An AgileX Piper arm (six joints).
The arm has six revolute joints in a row. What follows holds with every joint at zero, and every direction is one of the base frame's.
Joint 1 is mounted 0.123 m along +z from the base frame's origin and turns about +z.
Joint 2 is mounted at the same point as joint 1 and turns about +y.
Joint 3 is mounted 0.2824 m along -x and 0.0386 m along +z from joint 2 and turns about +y.
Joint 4 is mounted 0.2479 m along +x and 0.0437 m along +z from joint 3 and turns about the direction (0.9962, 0, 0.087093).
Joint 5 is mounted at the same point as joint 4 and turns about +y.
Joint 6 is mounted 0.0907 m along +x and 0.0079 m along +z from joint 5 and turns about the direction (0.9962, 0, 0.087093).
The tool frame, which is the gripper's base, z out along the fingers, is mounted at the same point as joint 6; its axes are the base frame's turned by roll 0, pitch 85.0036 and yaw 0 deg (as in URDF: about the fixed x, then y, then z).
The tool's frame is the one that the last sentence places.
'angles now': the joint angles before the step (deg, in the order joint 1, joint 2, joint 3, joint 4, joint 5, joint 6). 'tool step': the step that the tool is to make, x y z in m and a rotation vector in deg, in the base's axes. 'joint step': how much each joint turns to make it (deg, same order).
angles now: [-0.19, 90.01, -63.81, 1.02, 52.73, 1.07]
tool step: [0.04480, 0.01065, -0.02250, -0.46, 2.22, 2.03]
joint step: [1.86, 10.62, -8.33, -0.47, -0.07, 0.01]
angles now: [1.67, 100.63, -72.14, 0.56, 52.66, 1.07]
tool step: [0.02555, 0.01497, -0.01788, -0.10, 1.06, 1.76]
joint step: [2.20, 6.46, -5.11, -0.19, -0.30, 0.53]
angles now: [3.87, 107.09, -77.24, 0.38, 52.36, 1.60]
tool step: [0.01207, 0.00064, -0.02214, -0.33, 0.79, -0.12]
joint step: [0.05, 4.12, -1.04, -0.38, -2.27, 0.34]
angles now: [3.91, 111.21, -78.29, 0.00, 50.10, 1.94]
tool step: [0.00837, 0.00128, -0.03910, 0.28, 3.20, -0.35]
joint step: [0.00, 5.80, 0.00, 0.58, -2.63, 0.05]
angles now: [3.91, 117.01, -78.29, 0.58, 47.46, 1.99]
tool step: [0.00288, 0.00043, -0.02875, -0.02, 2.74, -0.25]
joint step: [0.00, 4.17, 0.00, 0.20, -1.44, 0.12]
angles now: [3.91, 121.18, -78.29, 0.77, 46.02, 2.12]
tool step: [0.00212, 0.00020, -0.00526, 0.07, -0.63, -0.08]
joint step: [0.00, 0.79, 0.00, 0.04, -1.42, 0.04]
